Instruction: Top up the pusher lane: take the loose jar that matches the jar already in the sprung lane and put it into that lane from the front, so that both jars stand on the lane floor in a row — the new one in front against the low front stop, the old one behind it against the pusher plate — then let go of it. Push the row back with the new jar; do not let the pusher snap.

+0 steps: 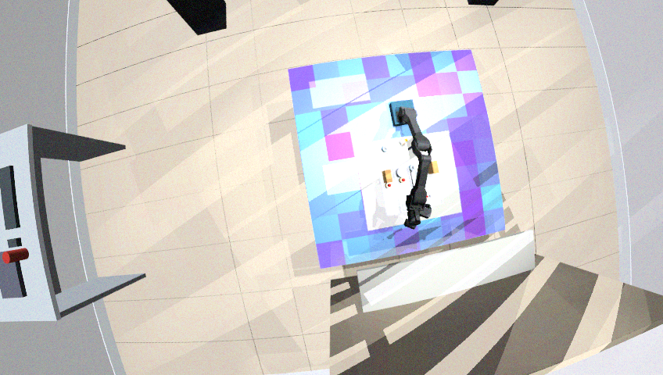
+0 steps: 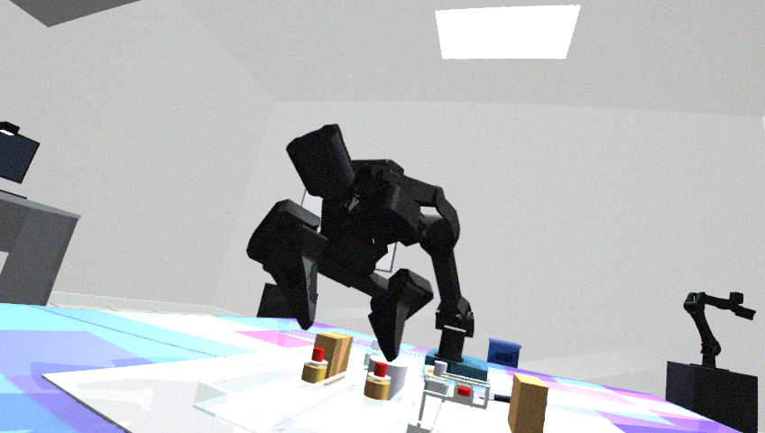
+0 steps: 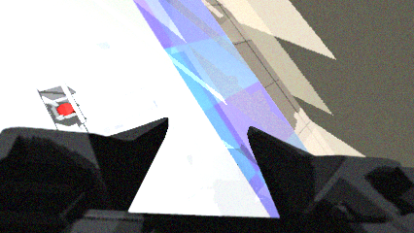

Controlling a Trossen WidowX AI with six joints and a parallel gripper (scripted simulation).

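My gripper tip is 270 mm past the grey block, 80 mm above it and 40 mm to the left of it. From my gripper tip the other things lie so: pusher lane 140 mm behind, 90 mm below, 70 mm to the left; then small red part 110 mm behind, 80 mm to the left, 30 mm below.
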